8 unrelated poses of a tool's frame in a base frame.
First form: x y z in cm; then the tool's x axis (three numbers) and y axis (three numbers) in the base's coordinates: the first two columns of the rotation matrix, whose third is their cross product.
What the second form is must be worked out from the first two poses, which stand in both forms.
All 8 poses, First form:
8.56, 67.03, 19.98, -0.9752, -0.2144, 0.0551, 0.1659, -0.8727, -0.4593
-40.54, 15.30, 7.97, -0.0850, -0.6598, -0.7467, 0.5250, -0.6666, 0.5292
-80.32, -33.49, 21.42, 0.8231, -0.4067, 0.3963, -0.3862, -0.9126, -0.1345
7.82, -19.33, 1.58, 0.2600, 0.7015, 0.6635, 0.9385, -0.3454, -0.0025
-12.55, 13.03, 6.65, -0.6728, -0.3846, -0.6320, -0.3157, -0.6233, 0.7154
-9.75, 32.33, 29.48, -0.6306, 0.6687, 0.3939, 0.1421, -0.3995, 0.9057
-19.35, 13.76, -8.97, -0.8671, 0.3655, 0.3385, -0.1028, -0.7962, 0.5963
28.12, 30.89, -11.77, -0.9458, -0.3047, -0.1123, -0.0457, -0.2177, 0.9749
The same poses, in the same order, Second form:
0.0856, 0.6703, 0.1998, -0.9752, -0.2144, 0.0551, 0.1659, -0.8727, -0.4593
-0.4054, 0.1530, 0.0797, -0.0850, -0.6598, -0.7467, 0.5250, -0.6666, 0.5292
-0.8032, -0.3349, 0.2142, 0.8231, -0.4067, 0.3963, -0.3862, -0.9126, -0.1345
0.0782, -0.1933, 0.0158, 0.2600, 0.7015, 0.6635, 0.9385, -0.3454, -0.0025
-0.1255, 0.1303, 0.0665, -0.6728, -0.3846, -0.6320, -0.3157, -0.6233, 0.7154
-0.0975, 0.3233, 0.2948, -0.6306, 0.6687, 0.3939, 0.1421, -0.3995, 0.9057
-0.1935, 0.1376, -0.0897, -0.8671, 0.3655, 0.3385, -0.1028, -0.7962, 0.5963
0.2812, 0.3089, -0.1177, -0.9458, -0.3047, -0.1123, -0.0457, -0.2177, 0.9749

